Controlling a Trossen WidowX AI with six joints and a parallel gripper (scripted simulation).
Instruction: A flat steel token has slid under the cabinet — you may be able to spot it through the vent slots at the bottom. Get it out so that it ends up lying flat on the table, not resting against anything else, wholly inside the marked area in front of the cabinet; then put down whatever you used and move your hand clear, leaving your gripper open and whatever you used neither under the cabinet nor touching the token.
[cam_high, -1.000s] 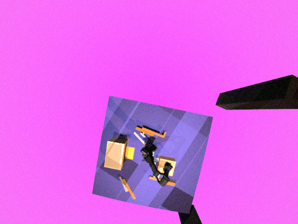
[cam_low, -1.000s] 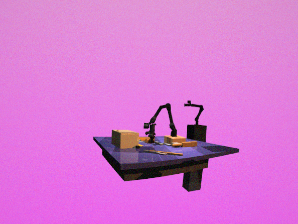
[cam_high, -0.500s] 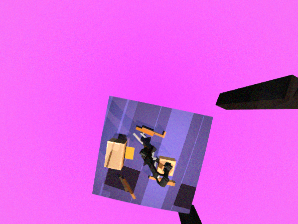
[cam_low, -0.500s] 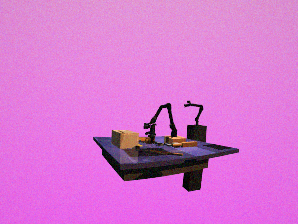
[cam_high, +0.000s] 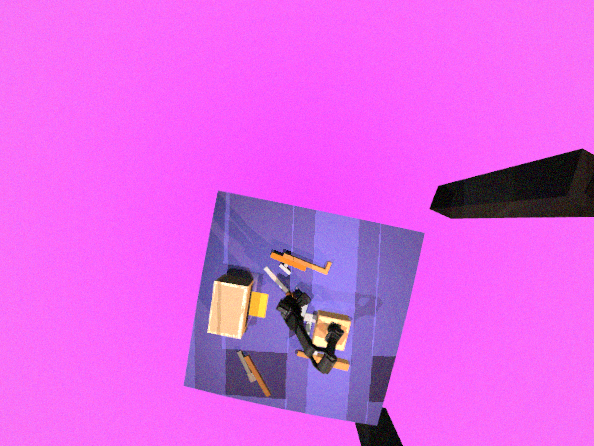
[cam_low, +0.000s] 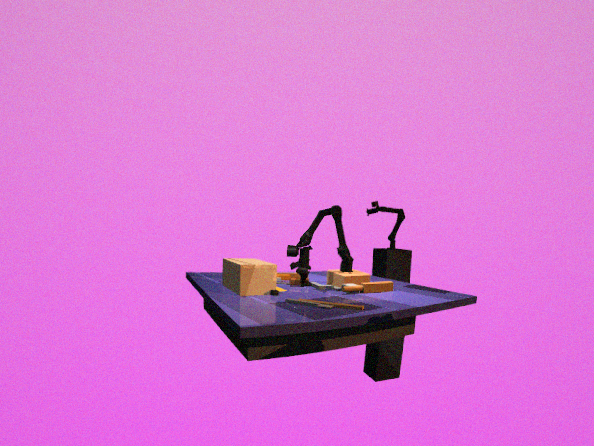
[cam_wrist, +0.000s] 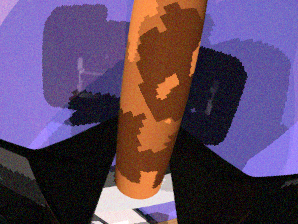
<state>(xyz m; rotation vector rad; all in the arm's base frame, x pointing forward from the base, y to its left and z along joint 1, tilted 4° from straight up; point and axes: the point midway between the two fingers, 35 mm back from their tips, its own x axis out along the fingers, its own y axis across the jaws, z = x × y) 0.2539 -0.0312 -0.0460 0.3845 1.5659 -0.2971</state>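
Now: gripper tip 60 mm to the right of the grey bar and 60 mm past it. From my gripper tip the other things lie so: small white piece (160 mm to the right, 140 mm ahead); then orange block (270 mm to the left, 270 mm behind, 10 mm above); then orange bar (210 mm to the right, 140 mm ahead, 10 mm above).
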